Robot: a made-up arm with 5 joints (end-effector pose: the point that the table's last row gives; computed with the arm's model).
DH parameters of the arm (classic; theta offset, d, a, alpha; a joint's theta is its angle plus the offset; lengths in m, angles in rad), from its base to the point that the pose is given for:
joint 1: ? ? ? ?
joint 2: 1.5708 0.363 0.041 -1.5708
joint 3: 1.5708 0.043 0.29 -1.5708
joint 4: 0 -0.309 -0.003 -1.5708
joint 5: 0 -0.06 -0.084 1.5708
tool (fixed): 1.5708 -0.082 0 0
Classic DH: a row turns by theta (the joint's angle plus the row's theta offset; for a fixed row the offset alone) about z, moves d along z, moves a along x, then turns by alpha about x.
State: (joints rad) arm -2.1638 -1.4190 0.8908 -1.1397 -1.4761
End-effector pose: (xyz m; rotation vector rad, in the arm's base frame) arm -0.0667 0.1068 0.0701 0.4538 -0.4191 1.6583
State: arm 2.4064 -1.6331 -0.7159 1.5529 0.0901
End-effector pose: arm -0.5690 0.0405 0.1110 -1.1512 1.2023 -1.2273
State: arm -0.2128 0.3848 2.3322 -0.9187 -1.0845
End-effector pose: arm 0.0030 0.2425 0.6593 2.8675 0.5241 0.5198
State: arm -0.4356 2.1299 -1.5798 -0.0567 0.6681
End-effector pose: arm 0.0719 0.7230 0.4043 1.5123 0.8846 -2.5578
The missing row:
joint 1: 0 0.214 -0.117 -1.5708
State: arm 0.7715 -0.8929 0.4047 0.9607 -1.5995
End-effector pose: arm 0.1513 -0.0557 0.0501 -1.6340 -1.9343 0.3747
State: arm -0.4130 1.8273 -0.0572 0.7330 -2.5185
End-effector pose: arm -0.4330 0.1528 0.3158 -1.0193 0.2995 1.4947
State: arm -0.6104 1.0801 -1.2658 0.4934 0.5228
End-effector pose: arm -0.0501 0.7926 0.1832 1.9528 -0.0117 -0.8650
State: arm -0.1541 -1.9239 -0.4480 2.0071 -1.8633
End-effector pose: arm 0.3628 0.1957 0.4557 1.3554 1.8601 0.1538
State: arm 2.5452 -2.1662 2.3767 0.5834 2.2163
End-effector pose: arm 0.0084 -0.5519 -0.0458 1.9512 -0.2381 1.4673
